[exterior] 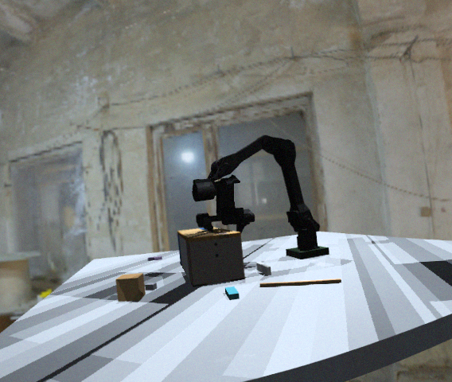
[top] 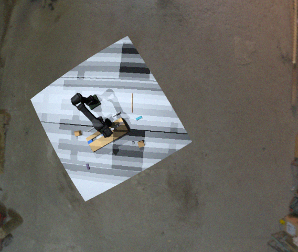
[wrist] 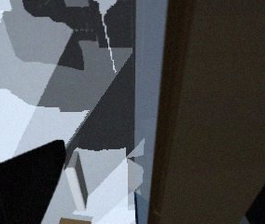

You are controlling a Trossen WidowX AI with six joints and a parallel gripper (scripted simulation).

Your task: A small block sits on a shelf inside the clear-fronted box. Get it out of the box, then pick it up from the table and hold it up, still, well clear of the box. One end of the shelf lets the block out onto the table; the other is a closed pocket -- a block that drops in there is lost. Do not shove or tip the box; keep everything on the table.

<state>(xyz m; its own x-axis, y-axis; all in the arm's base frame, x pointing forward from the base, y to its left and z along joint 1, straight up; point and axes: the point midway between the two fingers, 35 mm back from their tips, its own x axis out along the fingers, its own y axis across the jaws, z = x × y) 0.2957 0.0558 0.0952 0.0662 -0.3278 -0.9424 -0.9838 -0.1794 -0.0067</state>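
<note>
Now: the light blue block 6 cm ahead of my gripper tip and 1 cm to the right of it. Round my gripper tip: box 3 cm ahead, 2 cm to the left, 2 cm below; thin wooden stick 15 cm behind, 32 cm to the left, 8 cm below; teal block 1 cm ahead, 34 cm to the left, 8 cm below.
</note>
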